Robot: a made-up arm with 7 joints.
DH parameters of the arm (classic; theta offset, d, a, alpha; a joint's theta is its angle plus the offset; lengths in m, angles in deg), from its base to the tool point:
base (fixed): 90 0.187 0 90
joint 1: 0 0.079 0.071 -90
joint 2: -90 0.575 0.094 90
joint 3: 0 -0.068 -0.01 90
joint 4: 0 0.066 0.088 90
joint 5: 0 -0.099 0.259 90
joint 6: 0 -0.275 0 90
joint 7: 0 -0.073 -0.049 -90
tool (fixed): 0 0.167 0 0
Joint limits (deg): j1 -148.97..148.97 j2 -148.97..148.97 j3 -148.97..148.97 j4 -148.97..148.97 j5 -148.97..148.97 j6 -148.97..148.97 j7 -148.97..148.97
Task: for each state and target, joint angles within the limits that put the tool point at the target. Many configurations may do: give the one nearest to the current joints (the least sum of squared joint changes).
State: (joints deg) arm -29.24 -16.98 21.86 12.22 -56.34 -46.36 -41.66
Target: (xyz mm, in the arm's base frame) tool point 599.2 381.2 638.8
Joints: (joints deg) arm -41.87 -5.23 -4.01 2.35 -35.12 -43.86 -37.92
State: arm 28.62 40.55 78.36 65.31 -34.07 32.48 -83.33
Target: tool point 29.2 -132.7 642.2
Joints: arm -9.85 15.81 94.83 112.28 -72.88 18.51 -64.32
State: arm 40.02 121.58 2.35 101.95 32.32 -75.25 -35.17
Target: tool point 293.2 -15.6 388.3
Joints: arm 32.56 120.25 7.36 102.38 35.19 -72.78 -45.53
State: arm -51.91 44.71 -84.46 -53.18 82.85 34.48 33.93
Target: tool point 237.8 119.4 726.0
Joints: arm -16.86 57.18 -84.13 -47.21 103.43 54.28 64.83
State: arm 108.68 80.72 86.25 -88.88 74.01 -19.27 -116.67
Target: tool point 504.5 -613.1 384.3
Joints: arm 119.91 64.29 71.71 -80.08 94.55 -13.00 -122.12
